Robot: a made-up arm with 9 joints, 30 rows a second.
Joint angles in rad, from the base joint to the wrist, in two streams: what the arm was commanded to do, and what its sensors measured. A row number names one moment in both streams.
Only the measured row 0 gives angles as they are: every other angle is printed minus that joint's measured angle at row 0.
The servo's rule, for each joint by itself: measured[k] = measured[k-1] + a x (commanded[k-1-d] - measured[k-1]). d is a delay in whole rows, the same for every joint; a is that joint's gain. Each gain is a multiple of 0.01, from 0.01 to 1. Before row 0 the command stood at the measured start. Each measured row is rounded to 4 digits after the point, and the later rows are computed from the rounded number. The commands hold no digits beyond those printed.
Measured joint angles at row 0: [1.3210, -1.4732, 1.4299, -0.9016, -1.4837, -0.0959, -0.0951, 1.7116, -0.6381]
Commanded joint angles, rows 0 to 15: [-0.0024, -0.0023, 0.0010, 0.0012, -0.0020, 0.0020, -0.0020, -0.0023, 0.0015]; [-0.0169, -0.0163, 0.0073, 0.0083, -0.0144, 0.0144, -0.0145, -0.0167, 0.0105]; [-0.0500, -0.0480, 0.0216, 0.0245, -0.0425, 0.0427, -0.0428, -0.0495, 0.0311]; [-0.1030, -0.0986, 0.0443, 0.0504, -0.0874, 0.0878, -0.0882, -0.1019, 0.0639]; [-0.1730, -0.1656, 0.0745, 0.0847, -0.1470, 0.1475, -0.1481, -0.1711, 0.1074]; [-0.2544, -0.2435, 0.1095, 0.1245, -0.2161, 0.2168, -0.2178, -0.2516, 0.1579]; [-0.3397, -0.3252, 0.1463, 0.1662, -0.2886, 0.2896, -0.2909, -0.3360, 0.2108]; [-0.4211, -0.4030, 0.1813, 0.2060, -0.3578, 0.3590, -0.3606, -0.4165, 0.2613]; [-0.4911, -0.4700, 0.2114, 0.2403, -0.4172, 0.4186, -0.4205, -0.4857, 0.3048]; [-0.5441, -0.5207, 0.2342, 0.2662, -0.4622, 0.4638, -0.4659, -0.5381, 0.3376]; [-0.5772, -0.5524, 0.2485, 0.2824, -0.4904, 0.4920, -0.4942, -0.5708, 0.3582]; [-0.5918, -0.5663, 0.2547, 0.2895, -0.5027, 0.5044, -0.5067, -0.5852, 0.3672]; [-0.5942, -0.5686, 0.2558, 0.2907, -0.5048, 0.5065, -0.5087, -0.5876, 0.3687]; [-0.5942, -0.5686, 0.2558, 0.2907, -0.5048, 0.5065, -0.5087, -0.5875, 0.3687]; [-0.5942, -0.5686, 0.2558, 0.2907, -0.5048, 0.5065, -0.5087, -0.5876, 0.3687]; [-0.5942, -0.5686, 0.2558, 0.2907, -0.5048, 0.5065, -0.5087, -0.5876, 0.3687]
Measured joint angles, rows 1 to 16: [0.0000, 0.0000, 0.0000, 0.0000, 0.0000, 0.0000, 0.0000, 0.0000, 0.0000]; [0.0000, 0.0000, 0.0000, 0.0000, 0.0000, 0.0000, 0.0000, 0.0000, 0.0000]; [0.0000, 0.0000, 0.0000, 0.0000, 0.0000, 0.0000, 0.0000, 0.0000, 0.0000]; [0.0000, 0.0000, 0.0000, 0.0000, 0.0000, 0.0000, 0.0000, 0.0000, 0.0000]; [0.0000, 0.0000, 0.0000, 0.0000, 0.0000, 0.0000, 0.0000, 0.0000, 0.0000]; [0.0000, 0.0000, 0.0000, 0.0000, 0.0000, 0.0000, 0.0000, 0.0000, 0.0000]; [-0.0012, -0.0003, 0.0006, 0.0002, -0.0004, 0.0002, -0.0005, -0.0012, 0.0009]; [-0.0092, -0.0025, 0.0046, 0.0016, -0.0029, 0.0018, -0.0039, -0.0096, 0.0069]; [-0.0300, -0.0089, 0.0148, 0.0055, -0.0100, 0.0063, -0.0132, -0.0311, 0.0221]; [-0.0672, -0.0215, 0.0325, 0.0131, -0.0239, 0.0153, -0.0312, -0.0693, 0.0484]; [-0.1212, -0.0417, 0.0577, 0.0253, -0.0461, 0.0298, -0.0593, -0.1243, 0.0856]; [-0.1891, -0.0700, 0.0888, 0.0422, -0.0767, 0.0504, -0.0973, -0.1930, 0.1311]; [-0.2659, -0.1057, 0.1233, 0.0633, -0.1148, 0.0767, -0.1438, -0.2702, 0.1813]; [-0.3451, -0.1473, 0.1581, 0.0876, -0.1585, 0.1078, -0.1958, -0.3492, 0.2317]; [-0.4196, -0.1925, 0.1901, 0.1136, -0.2051, 0.1420, -0.2497, -0.4229, 0.2778]; [-0.4831, -0.2384, 0.2166, 0.1395, -0.2514, 0.1774, -0.3016, -0.4851, 0.3155]
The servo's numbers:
d 6
a 0.51 0.14 0.60 0.17 0.18 0.11 0.24 0.54 0.63

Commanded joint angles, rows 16 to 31: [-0.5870, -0.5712, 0.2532, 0.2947, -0.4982, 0.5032, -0.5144, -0.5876, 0.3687]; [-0.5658, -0.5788, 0.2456, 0.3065, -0.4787, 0.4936, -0.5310, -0.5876, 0.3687]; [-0.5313, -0.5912, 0.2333, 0.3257, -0.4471, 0.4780, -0.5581, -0.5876, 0.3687]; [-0.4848, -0.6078, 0.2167, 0.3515, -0.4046, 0.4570, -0.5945, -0.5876, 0.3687]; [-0.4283, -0.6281, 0.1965, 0.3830, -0.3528, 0.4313, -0.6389, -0.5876, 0.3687]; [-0.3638, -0.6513, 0.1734, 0.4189, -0.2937, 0.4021, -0.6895, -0.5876, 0.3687]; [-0.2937, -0.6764, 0.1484, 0.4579, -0.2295, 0.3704, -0.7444, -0.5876, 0.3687]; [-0.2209, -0.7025, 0.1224, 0.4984, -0.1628, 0.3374, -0.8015, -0.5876, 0.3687]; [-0.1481, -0.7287, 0.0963, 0.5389, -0.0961, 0.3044, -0.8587, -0.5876, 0.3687]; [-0.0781, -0.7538, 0.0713, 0.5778, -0.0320, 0.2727, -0.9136, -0.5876, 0.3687]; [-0.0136, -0.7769, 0.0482, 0.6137, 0.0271, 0.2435, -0.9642, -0.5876, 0.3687]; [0.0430, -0.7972, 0.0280, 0.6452, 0.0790, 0.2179, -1.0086, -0.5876, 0.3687]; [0.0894, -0.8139, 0.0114, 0.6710, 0.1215, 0.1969, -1.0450, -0.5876, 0.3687]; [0.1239, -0.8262, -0.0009, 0.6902, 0.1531, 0.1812, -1.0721, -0.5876, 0.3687]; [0.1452, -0.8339, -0.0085, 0.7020, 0.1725, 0.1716, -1.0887, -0.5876, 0.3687]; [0.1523, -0.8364, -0.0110, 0.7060, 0.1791, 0.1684, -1.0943, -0.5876, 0.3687]
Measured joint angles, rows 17 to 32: [-0.5311, -0.2824, 0.2357, 0.1638, -0.2944, 0.2120, -0.3478, -0.5314, 0.3424]; [-0.5621, -0.3221, 0.2471, 0.1852, -0.3319, 0.2442, -0.3859, -0.5605, 0.3580]; [-0.5785, -0.3566, 0.2523, 0.2031, -0.3630, 0.2731, -0.4154, -0.5751, 0.3647]; [-0.5865, -0.3863, 0.2544, 0.2180, -0.3885, 0.2988, -0.4378, -0.5818, 0.3672]; [-0.5904, -0.4118, 0.2552, 0.2304, -0.4094, 0.3216, -0.4548, -0.5849, 0.3681]; [-0.5923, -0.4338, 0.2556, 0.2407, -0.4266, 0.3419, -0.4677, -0.5864, 0.3685]; [-0.5896, -0.4530, 0.2542, 0.2499, -0.4395, 0.3596, -0.4789, -0.5870, 0.3686]; [-0.5775, -0.4706, 0.2490, 0.2595, -0.4466, 0.3743, -0.4914, -0.5873, 0.3687]; [-0.5539, -0.4875, 0.2396, 0.2708, -0.4467, 0.3857, -0.5074, -0.5875, 0.3687]; [-0.5187, -0.5043, 0.2259, 0.2845, -0.4391, 0.3935, -0.5283, -0.5876, 0.3687]; [-0.4726, -0.5216, 0.2083, 0.3012, -0.4236, 0.3977, -0.5548, -0.5876, 0.3687]; [-0.4171, -0.5398, 0.1874, 0.3212, -0.4002, 0.3982, -0.5871, -0.5876, 0.3687]; [-0.3542, -0.5589, 0.1640, 0.3444, -0.3695, 0.3951, -0.6249, -0.5876, 0.3687]; [-0.2862, -0.5790, 0.1390, 0.3706, -0.3323, 0.3888, -0.6673, -0.5876, 0.3687]; [-0.2158, -0.6000, 0.1134, 0.3992, -0.2898, 0.3795, -0.7132, -0.5876, 0.3687]; [-0.1456, -0.6215, 0.0881, 0.4296, -0.2434, 0.3678, -0.7613, -0.5876, 0.3687]
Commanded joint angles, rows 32 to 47: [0.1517, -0.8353, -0.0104, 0.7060, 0.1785, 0.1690, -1.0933, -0.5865, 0.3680]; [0.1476, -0.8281, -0.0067, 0.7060, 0.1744, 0.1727, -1.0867, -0.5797, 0.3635]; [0.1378, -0.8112, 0.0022, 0.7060, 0.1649, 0.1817, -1.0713, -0.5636, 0.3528]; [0.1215, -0.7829, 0.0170, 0.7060, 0.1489, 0.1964, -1.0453, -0.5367, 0.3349]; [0.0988, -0.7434, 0.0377, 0.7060, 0.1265, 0.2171, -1.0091, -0.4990, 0.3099]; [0.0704, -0.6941, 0.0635, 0.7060, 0.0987, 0.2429, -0.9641, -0.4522, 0.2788]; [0.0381, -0.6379, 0.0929, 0.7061, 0.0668, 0.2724, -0.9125, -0.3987, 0.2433]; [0.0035, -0.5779, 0.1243, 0.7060, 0.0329, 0.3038, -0.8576, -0.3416, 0.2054]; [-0.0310, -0.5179, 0.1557, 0.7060, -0.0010, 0.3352, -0.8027, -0.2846, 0.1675]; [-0.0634, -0.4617, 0.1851, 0.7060, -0.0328, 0.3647, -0.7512, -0.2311, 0.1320]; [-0.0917, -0.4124, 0.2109, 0.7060, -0.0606, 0.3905, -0.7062, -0.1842, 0.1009]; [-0.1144, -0.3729, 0.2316, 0.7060, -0.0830, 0.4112, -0.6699, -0.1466, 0.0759]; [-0.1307, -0.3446, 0.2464, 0.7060, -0.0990, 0.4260, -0.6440, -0.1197, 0.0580]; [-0.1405, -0.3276, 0.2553, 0.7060, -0.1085, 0.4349, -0.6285, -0.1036, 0.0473]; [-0.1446, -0.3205, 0.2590, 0.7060, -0.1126, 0.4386, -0.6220, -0.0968, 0.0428]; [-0.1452, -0.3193, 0.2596, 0.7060, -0.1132, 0.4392, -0.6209, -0.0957, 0.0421]
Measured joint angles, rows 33 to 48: [-0.0783, -0.6433, 0.0642, 0.4609, -0.1947, 0.3541, -0.8100, -0.5876, 0.3687]; [-0.0164, -0.6648, 0.0425, 0.4922, -0.1454, 0.3391, -0.8577, -0.5876, 0.3687]; [0.0376, -0.6857, 0.0238, 0.5226, -0.0974, 0.3235, -0.9027, -0.5876, 0.3687]; [0.0816, -0.7054, 0.0090, 0.5511, -0.0523, 0.3078, -0.9434, -0.5876, 0.3687]; [0.1140, -0.7234, -0.0015, 0.5768, -0.0118, 0.2928, -0.9783, -0.5876, 0.3687]; [0.1335, -0.7392, -0.0072, 0.5988, 0.0226, 0.2791, -1.0061, -0.5876, 0.3687]; [0.1428, -0.7527, -0.0091, 0.6170, 0.0507, 0.2670, -1.0270, -0.5870, 0.3683]; [0.1452, -0.7633, -0.0077, 0.6321, 0.0730, 0.2566, -1.0413, -0.5831, 0.3653]; [0.1414, -0.7700, -0.0018, 0.6447, 0.0895, 0.2484, -1.0485, -0.5726, 0.3574]; [0.1313, -0.7718, 0.0095, 0.6551, 0.1002, 0.2427, -1.0477, -0.5532, 0.3432]; [0.1147, -0.7678, 0.0264, 0.6638, 0.1049, 0.2399, -1.0384, -0.5239, 0.3222]; [0.0921, -0.7575, 0.0487, 0.6710, 0.1038, 0.2402, -1.0206, -0.4852, 0.2949]; [0.0646, -0.7408, 0.0752, 0.6770, 0.0971, 0.2437, -0.9947, -0.4385, 0.2624]; [0.0334, -0.7180, 0.1047, 0.6819, 0.0855, 0.2503, -0.9618, -0.3862, 0.2265]; [0.0006, -0.6900, 0.1353, 0.6860, 0.0699, 0.2596, -0.9236, -0.3313, 0.1893]; [-0.0320, -0.6580, 0.1652, 0.6894, 0.0514, 0.2712, -0.8822, -0.2772, 0.1532]
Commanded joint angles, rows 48 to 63: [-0.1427, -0.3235, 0.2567, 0.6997, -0.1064, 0.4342, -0.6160, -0.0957, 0.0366]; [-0.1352, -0.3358, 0.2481, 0.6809, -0.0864, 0.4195, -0.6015, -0.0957, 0.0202]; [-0.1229, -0.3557, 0.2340, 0.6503, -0.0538, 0.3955, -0.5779, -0.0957, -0.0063]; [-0.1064, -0.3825, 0.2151, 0.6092, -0.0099, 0.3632, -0.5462, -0.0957, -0.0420]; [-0.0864, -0.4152, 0.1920, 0.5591, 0.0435, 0.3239, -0.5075, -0.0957, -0.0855]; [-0.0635, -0.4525, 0.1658, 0.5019, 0.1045, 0.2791, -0.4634, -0.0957, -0.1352]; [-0.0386, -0.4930, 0.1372, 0.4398, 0.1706, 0.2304, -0.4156, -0.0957, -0.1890]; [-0.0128, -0.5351, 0.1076, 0.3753, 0.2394, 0.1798, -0.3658, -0.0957, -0.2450]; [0.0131, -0.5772, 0.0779, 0.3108, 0.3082, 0.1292, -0.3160, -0.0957, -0.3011]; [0.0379, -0.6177, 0.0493, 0.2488, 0.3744, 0.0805, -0.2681, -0.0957, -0.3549]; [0.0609, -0.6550, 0.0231, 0.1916, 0.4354, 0.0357, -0.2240, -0.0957, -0.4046]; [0.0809, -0.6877, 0.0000, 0.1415, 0.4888, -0.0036, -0.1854, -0.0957, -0.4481]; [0.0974, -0.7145, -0.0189, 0.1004, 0.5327, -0.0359, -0.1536, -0.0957, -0.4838]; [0.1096, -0.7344, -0.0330, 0.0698, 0.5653, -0.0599, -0.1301, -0.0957, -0.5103]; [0.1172, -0.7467, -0.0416, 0.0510, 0.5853, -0.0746, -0.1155, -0.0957, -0.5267]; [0.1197, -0.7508, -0.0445, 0.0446, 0.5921, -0.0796, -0.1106, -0.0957, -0.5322]
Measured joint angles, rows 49 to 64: [-0.0624, -0.6236, 0.1926, 0.6922, 0.0312, 0.2843, -0.8400, -0.2270, 0.1203]; [-0.0889, -0.5885, 0.2160, 0.6945, 0.0106, 0.2983, -0.7992, -0.1836, 0.0923]; [-0.1102, -0.5544, 0.2342, 0.6965, -0.0091, 0.3123, -0.7620, -0.1491, 0.0707]; [-0.1257, -0.5226, 0.2469, 0.6981, -0.0270, 0.3258, -0.7300, -0.1245, 0.0560]; [-0.1353, -0.4943, 0.2542, 0.6994, -0.0424, 0.3382, -0.7041, -0.1095, 0.0477]; [-0.1403, -0.4698, 0.2574, 0.7005, -0.0551, 0.3493, -0.6841, -0.1020, 0.0442]; [-0.1415, -0.4493, 0.2570, 0.7004, -0.0643, 0.3586, -0.6678, -0.0986, 0.0394]; [-0.1383, -0.4334, 0.2517, 0.6971, -0.0683, 0.3653, -0.6519, -0.0970, 0.0273]; [-0.1304, -0.4225, 0.2411, 0.6891, -0.0657, 0.3686, -0.6341, -0.0963, 0.0061]; [-0.1182, -0.4169, 0.2255, 0.6755, -0.0557, 0.3680, -0.6130, -0.0960, -0.0242]; [-0.1020, -0.4167, 0.2054, 0.6557, -0.0378, 0.3631, -0.5877, -0.0958, -0.0628]; [-0.0824, -0.4217, 0.1816, 0.6296, -0.0122, 0.3539, -0.5579, -0.0957, -0.1084]; [-0.0601, -0.4317, 0.1550, 0.5973, 0.0207, 0.3403, -0.5237, -0.0957, -0.1592]; [-0.0360, -0.4462, 0.1266, 0.5596, 0.0601, 0.3226, -0.4858, -0.0957, -0.2133]; [-0.0110, -0.4645, 0.0974, 0.5173, 0.1048, 0.3013, -0.4450, -0.0957, -0.2686]; [0.0139, -0.4859, 0.0685, 0.4717, 0.1533, 0.2770, -0.4025, -0.0957, -0.3230]
